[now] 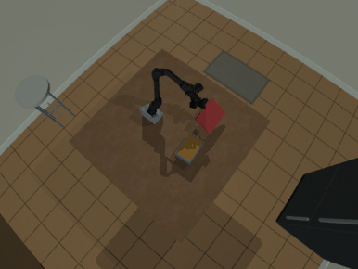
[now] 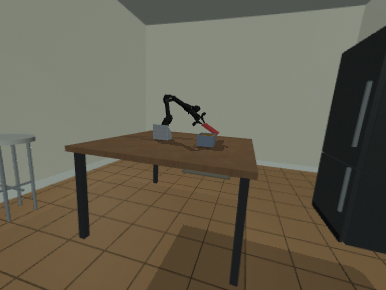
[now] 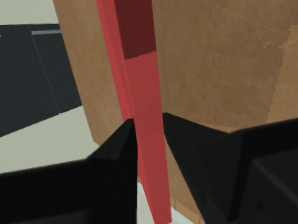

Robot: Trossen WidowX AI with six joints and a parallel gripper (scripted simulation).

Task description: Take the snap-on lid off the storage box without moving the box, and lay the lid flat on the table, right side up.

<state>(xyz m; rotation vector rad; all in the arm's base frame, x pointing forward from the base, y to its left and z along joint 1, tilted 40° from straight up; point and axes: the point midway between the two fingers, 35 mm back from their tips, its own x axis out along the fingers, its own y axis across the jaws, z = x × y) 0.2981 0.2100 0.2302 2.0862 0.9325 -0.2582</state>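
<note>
Now: gripper tip 70 mm short of the red lid, 40 mm above it and 10 mm to the right of it. Also, from my gripper tip: storage box 310 mm to the right, 120 mm ahead, 110 mm below.
</note>
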